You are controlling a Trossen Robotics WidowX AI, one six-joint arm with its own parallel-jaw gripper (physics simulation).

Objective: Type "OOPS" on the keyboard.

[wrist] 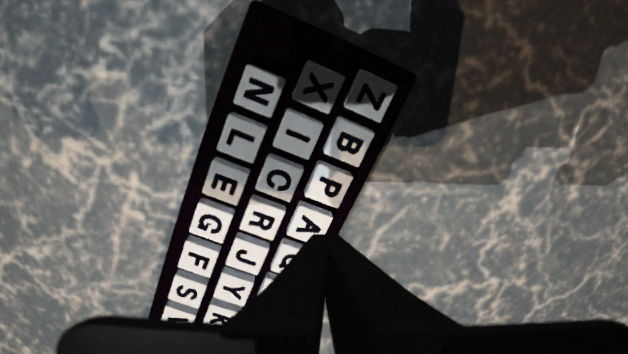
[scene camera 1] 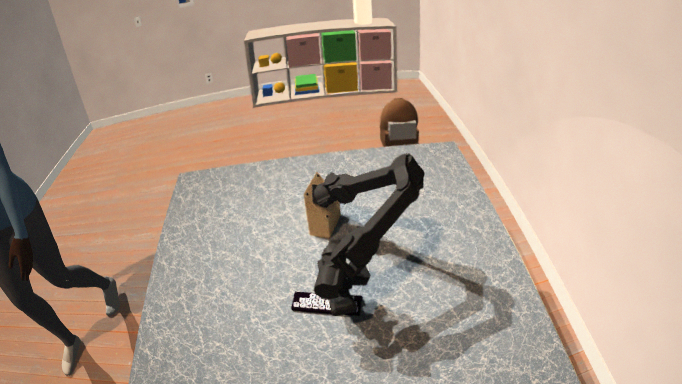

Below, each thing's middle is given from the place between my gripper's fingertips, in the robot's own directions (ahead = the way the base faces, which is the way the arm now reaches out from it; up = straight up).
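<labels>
Relative to the black keyboard (wrist: 301, 115), my hand is 30 mm past it, 30 mm to the left of it and 40 mm above it.
</labels>
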